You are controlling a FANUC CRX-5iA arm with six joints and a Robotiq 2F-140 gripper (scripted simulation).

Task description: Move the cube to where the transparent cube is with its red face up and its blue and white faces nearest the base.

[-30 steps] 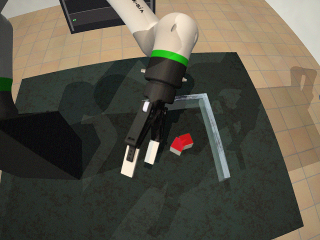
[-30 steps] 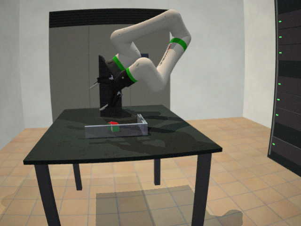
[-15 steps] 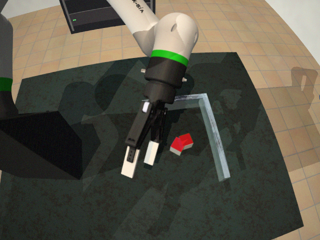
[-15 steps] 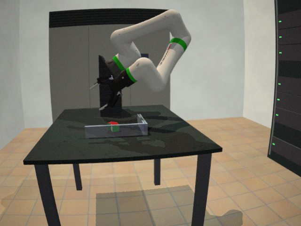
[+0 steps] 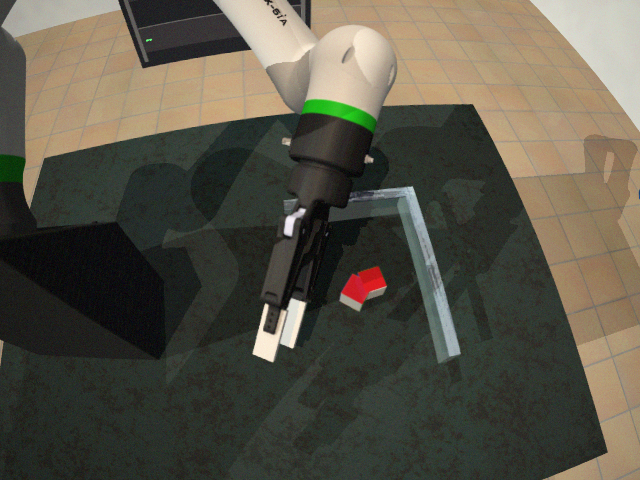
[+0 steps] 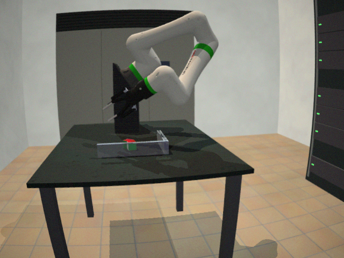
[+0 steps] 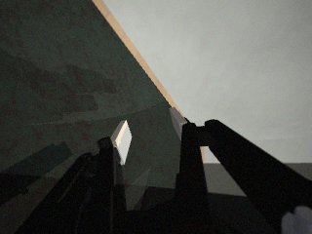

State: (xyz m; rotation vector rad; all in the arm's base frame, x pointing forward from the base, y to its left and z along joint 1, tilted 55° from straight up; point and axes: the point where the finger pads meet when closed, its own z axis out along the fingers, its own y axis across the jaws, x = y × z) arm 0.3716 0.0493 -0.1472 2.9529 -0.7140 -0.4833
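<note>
My hand is 14 cm above the transparent cube, 13 cm short of it and 9 cm to the right of it. From my hand the other things lie so: long wall: 26 cm ahead, 12 cm below, 10 cm to the left.
</note>
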